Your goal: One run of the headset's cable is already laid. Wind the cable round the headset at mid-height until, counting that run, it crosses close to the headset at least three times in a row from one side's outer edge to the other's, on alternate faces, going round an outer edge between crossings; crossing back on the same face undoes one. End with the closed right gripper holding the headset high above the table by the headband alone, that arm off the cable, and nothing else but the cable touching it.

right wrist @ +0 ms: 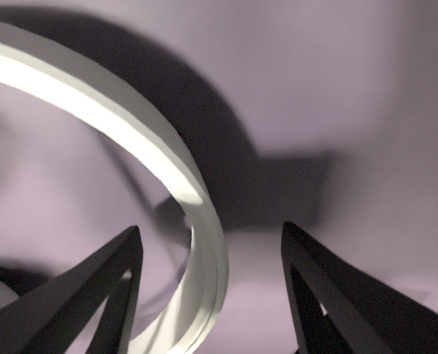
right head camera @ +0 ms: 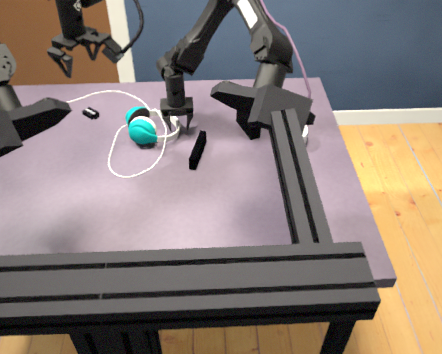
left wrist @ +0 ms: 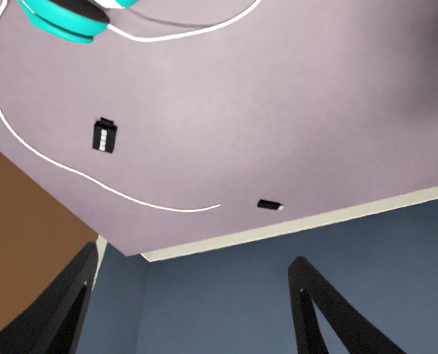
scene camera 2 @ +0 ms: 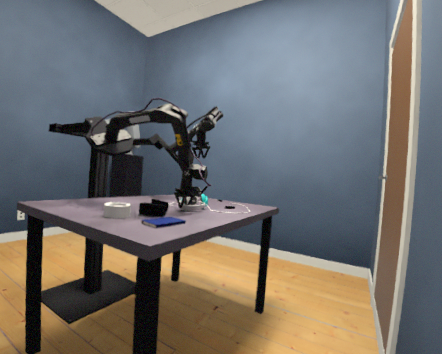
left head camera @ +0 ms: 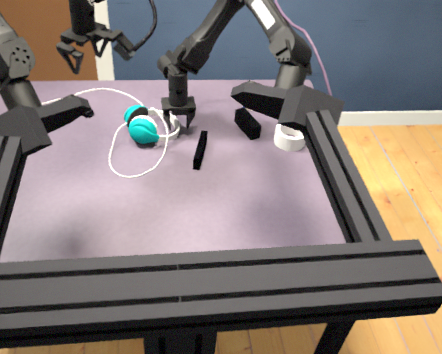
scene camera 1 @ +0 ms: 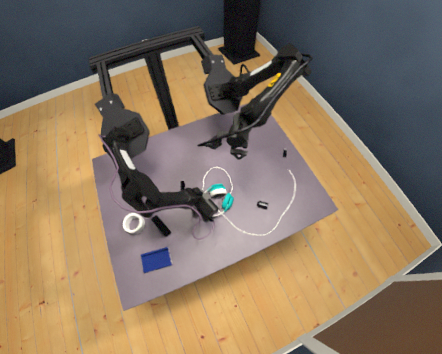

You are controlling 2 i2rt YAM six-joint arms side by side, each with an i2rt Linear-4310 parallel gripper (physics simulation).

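Seen in the pictures: left gripper, fingertip midpoint: [right head camera: 81, 68] [left wrist: 203, 256] [scene camera 2: 200, 158] [left head camera: 87, 65] [scene camera 1: 239, 150]; right gripper, fingertip midpoint: [right wrist: 211, 237] [right head camera: 179, 129] [scene camera 2: 183, 208] [left head camera: 178, 129]; left arm's base, link origin: [scene camera 2: 171, 150] [scene camera 1: 225, 90]; right arm's base, link origin: [scene camera 2: 111, 138] [scene camera 1: 123, 134].
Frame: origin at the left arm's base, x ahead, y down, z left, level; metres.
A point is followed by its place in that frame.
The headset with teal earcups [left head camera: 143, 130] {x 0.341, y 0.279, z -0.181 m} [right head camera: 142, 131] {x 0.341, y 0.280, z -0.184 m} [scene camera 1: 217, 189] {x 0.381, y 0.261, z -0.180 m} [left wrist: 65, 22] {x 0.432, y 0.267, z -0.139 m} lies on the table. Its white headband [right wrist: 117, 115] {x 0.478, y 0.315, z -0.260 m} curves to the right in the head views. The white cable [left head camera: 111, 176] [scene camera 1: 260, 234] {x 0.657, y 0.345, z -0.049 m} [left wrist: 145, 203] {x 0.527, y 0.345, z 0.208 m} crosses over the headset between earcups and headband, loops towards the near side and trails away to a free end. My right gripper [left head camera: 178, 124] {x 0.426, y 0.335, z -0.284 m} [right head camera: 179, 124] {x 0.426, y 0.335, z -0.284 m} [right wrist: 211, 237] {x 0.426, y 0.335, z -0.284 m} is low at the headband, partly open, its fingers astride the band with gaps on both sides. My left gripper [left wrist: 203, 256] {x 0.321, y 0.057, z -0.049 m} is wide open and empty, high above the table at the left.
Black blocks [left head camera: 200, 150] {x 0.289, y 0.307, z -0.350 m} [left head camera: 247, 124] {x 0.419, y 0.303, z -0.502 m} stand right of the headset in the left head view. A white ring [left head camera: 290, 141] {x 0.344, y 0.308, z -0.630 m} [scene camera 2: 117, 212] {x 0.436, y 0.324, z -0.666 m} stands beyond them. A blue book [scene camera 1: 156, 261] {x 0.609, y 0.336, z -0.573 m} [scene camera 2: 163, 222] {x 0.627, y 0.335, z -0.601 m} and small black pieces [scene camera 1: 262, 205] {x 0.518, y 0.332, z 0.021 m} [scene camera 1: 284, 153] {x 0.263, y 0.339, z 0.286 m} lie on the table.
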